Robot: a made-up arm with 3 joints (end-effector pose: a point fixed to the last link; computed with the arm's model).
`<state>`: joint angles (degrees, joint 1 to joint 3).
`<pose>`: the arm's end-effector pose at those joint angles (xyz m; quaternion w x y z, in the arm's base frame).
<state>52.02 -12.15 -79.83</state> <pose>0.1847 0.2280 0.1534 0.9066 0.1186 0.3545 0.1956</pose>
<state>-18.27 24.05 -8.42</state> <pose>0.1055 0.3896 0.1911 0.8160 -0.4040 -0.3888 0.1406</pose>
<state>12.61 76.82 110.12</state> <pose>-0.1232 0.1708 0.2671 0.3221 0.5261 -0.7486 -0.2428</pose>
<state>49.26 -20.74 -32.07</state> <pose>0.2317 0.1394 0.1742 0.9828 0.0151 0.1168 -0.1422</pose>
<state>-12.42 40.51 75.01</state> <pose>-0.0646 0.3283 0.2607 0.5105 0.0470 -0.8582 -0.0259</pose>
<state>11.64 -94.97 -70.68</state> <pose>0.0656 -0.0307 0.0934 0.6896 -0.0332 0.4525 -0.5645</pose>
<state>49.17 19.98 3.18</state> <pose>0.1547 0.1776 0.3382 0.9290 0.1201 -0.3289 -0.1202</pose>
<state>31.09 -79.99 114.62</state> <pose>0.0983 0.1321 0.2402 0.1181 -0.6827 -0.5490 -0.4674</pose>
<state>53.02 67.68 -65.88</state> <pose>-0.0205 0.2856 0.3405 0.8039 0.0499 -0.2279 0.5471</pose>
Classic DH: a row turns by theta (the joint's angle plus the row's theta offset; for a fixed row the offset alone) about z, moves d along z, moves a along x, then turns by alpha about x. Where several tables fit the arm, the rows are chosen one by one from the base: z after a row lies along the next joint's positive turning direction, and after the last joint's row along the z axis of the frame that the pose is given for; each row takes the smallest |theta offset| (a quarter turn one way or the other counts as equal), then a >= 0, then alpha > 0; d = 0 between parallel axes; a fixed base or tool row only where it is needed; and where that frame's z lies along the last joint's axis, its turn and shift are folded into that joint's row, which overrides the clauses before.
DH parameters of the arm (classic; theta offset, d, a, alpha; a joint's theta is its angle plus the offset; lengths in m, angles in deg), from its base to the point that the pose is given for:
base (fixed): -75.03 0.1145 -0.143 -88.79
joint 1: 0 0.0207 -0.0344 88.79
joint 2: 75.03 0.0776 0.1006 90
joint 3: 48.55 -0.1246 0.1145 -130.77
tool (fixed): 4.14 -0.0247 0 0

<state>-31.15 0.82 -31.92</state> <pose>0.1810 0.3202 0.1499 0.7956 -0.5765 -0.1860 -0.0067</pose>
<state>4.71 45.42 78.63</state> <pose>-0.0669 0.2710 0.3069 0.5119 0.1706 -0.8297 -0.1429</pose>
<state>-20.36 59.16 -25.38</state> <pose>-0.0128 0.4351 0.1232 0.7555 -0.3725 -0.2839 0.4582</pose>
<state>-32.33 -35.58 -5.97</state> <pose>0.1770 0.2280 0.2614 0.6442 -0.5966 -0.3534 -0.3228</pose>
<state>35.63 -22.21 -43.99</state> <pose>0.2247 0.1618 0.1655 0.9789 -0.0710 0.1591 -0.1069</pose>
